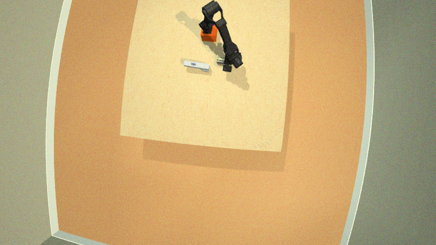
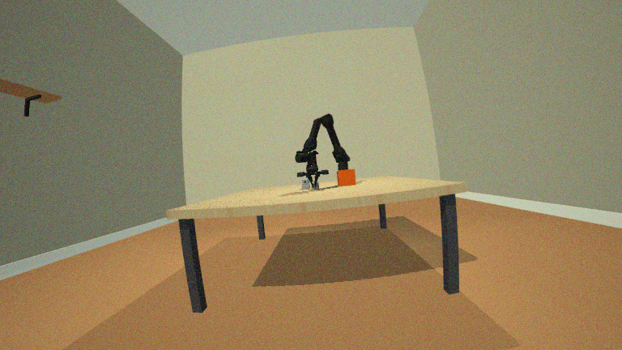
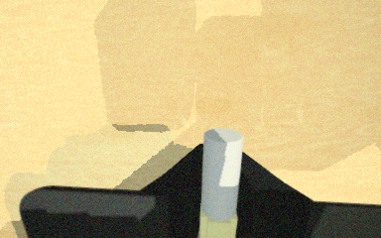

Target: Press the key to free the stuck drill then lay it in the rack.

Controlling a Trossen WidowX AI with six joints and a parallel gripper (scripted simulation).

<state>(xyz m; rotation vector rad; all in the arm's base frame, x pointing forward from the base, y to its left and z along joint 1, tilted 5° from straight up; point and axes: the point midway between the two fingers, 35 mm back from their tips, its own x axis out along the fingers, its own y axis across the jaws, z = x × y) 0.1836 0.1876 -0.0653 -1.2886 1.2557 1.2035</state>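
My gripper tip is 50 mm to the left of the grey block. Also, from my gripper tip: bluish-purple key 240 mm to the right, 80 mm ahead, 40 mm above.
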